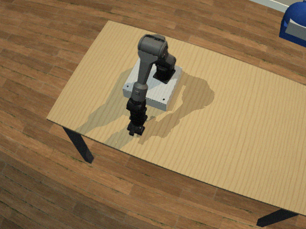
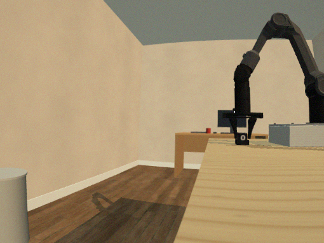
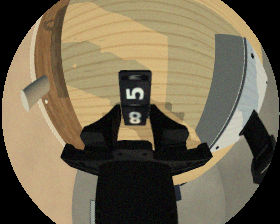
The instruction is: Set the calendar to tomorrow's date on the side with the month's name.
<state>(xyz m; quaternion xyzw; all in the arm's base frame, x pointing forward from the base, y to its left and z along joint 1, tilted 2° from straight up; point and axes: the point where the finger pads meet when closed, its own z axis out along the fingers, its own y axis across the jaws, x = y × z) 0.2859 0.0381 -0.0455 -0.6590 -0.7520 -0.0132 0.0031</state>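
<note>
The calendar tray is 2 cm to the right of my hand and 2 cm below it. From my hand the other things lie so: black calendar cube (3 cm to the right).
</note>
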